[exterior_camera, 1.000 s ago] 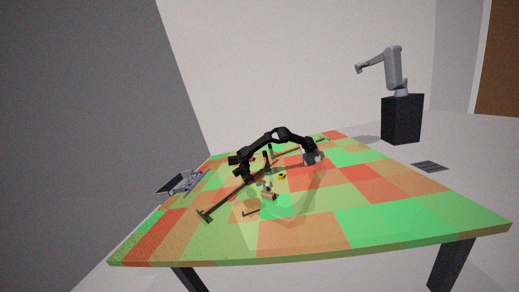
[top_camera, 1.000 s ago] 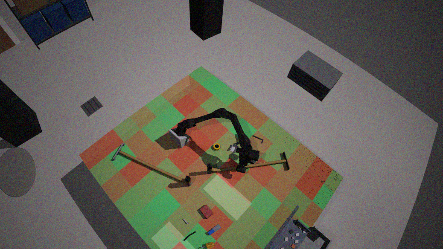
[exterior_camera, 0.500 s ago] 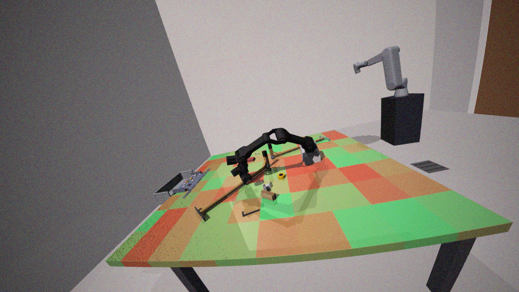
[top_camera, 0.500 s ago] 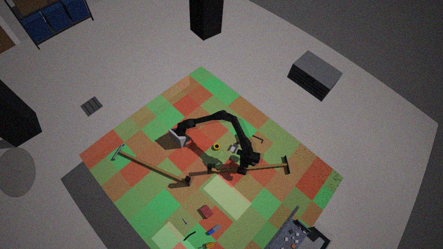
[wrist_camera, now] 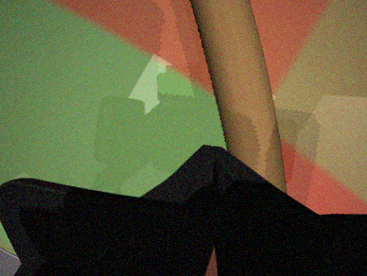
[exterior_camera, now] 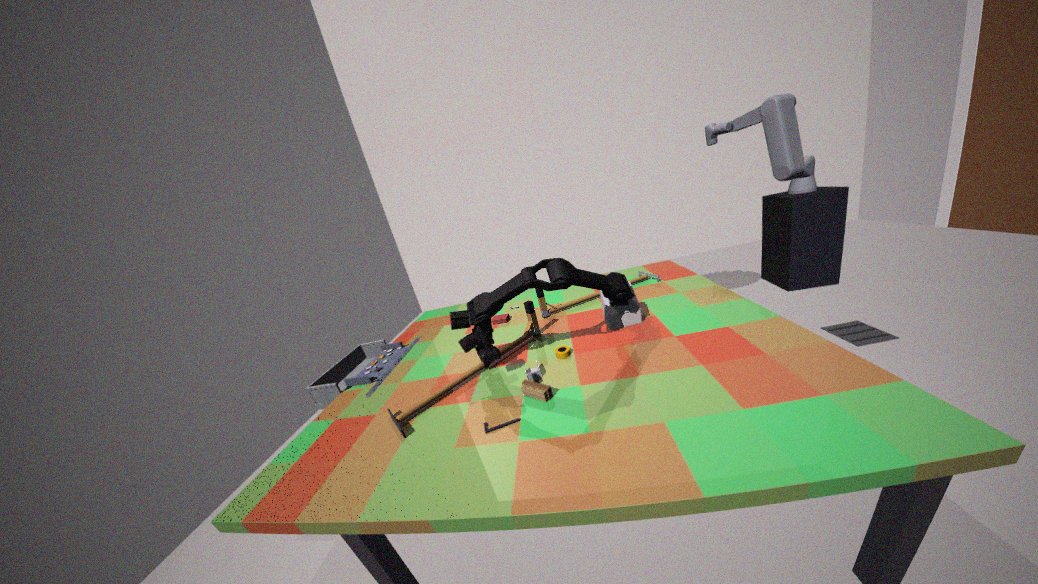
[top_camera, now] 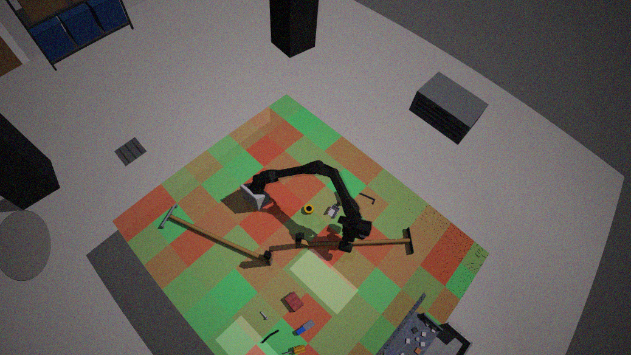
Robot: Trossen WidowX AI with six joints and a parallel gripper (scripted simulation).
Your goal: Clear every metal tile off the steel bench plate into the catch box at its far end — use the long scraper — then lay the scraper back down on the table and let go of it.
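Right now my gripper tip is 30 mm short of the long scraper, 10 mm to the right of it and 50 mm below it. Also, from my gripper tip: wooden block 200 mm behind, 140 mm to the left, 10 mm above; yellow tape roll 260 mm behind, 60 mm to the right; hex key 100 mm behind, 250 mm to the left, 10 mm below.
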